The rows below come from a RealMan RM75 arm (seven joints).
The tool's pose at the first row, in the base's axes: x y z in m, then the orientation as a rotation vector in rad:
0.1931 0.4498 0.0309 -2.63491 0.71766 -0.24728
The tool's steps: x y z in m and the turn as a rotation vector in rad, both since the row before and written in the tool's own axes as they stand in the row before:
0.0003 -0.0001 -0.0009 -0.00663 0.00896 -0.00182
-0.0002 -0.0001 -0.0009 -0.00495 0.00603 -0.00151
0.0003 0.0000 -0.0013 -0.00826 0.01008 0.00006
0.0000 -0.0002 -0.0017 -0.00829 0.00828 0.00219
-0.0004 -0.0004 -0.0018 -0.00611 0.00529 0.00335
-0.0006 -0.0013 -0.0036 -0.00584 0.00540 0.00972
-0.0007 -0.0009 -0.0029 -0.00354 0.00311 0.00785
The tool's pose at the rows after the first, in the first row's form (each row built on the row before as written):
0.1932 0.4494 0.0318 -2.64244 0.72024 -0.25781
0.1928 0.4493 0.0326 -2.64807 0.72176 -0.26486
0.1927 0.4487 0.0338 -2.65633 0.72766 -0.27598
0.1923 0.4484 0.0354 -2.66357 0.73581 -0.28414
0.1916 0.4484 0.0372 -2.66807 0.74386 -0.28861
0.1907 0.4487 0.0409 -2.66942 0.76025 -0.29167
0.1897 0.4490 0.0438 -2.66929 0.77272 -0.29280

